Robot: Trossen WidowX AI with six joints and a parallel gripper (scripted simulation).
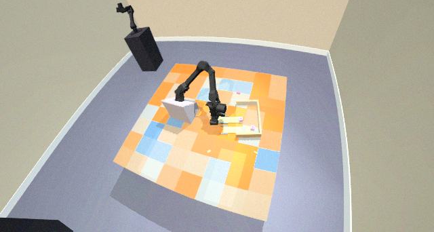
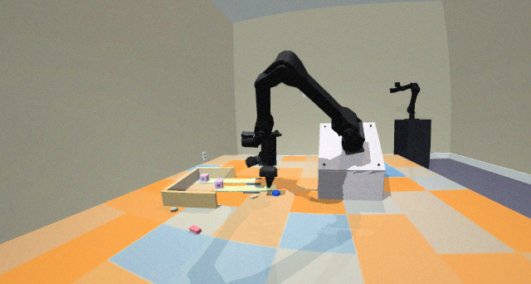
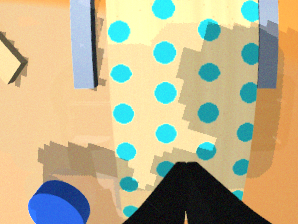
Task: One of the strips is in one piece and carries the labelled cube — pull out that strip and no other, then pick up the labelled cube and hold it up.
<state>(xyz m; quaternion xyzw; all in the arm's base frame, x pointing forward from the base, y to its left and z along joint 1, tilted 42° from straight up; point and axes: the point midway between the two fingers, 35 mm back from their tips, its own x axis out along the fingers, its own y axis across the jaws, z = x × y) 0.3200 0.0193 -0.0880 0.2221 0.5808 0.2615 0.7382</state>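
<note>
My gripper tip is 30 mm past the blue disc and 60 mm to the right of it. Round my gripper tip: pink block: 140 mm ahead, 320 mm to the left.
</note>
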